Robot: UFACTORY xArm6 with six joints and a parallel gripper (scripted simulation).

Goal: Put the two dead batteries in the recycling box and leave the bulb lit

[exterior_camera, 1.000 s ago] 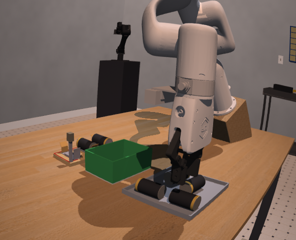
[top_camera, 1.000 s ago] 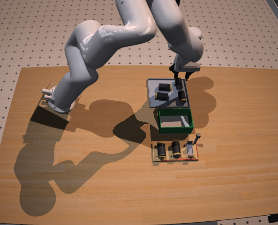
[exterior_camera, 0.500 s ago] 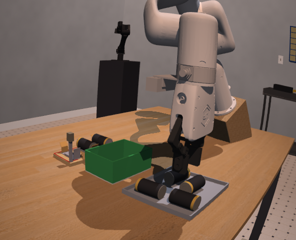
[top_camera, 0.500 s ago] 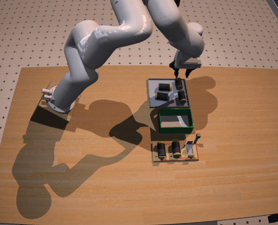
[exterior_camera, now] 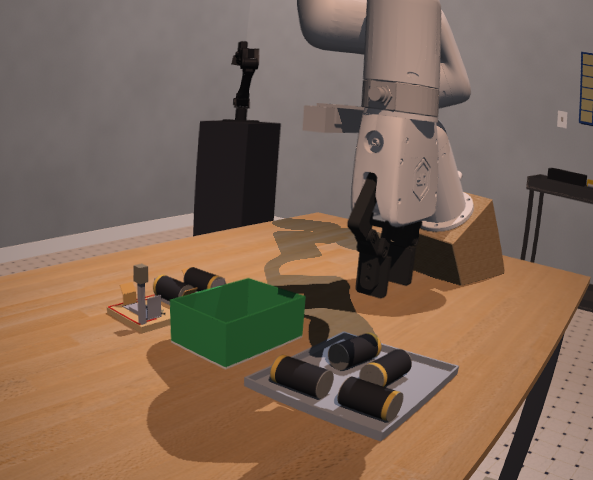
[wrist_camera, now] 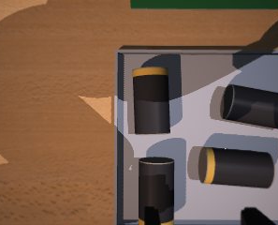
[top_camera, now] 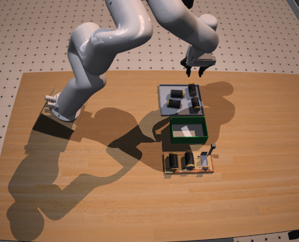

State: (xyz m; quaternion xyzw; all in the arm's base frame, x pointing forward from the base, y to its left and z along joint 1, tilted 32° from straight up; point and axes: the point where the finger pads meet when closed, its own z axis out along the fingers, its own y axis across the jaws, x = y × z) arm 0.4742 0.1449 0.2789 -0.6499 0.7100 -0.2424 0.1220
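The grey tray lies 150 mm below my hand, 50 mm behind it and 30 mm to the right of it. The rest, counted from my hand: green recycling box (210 mm to the right, 140 mm below, 70 mm behind).
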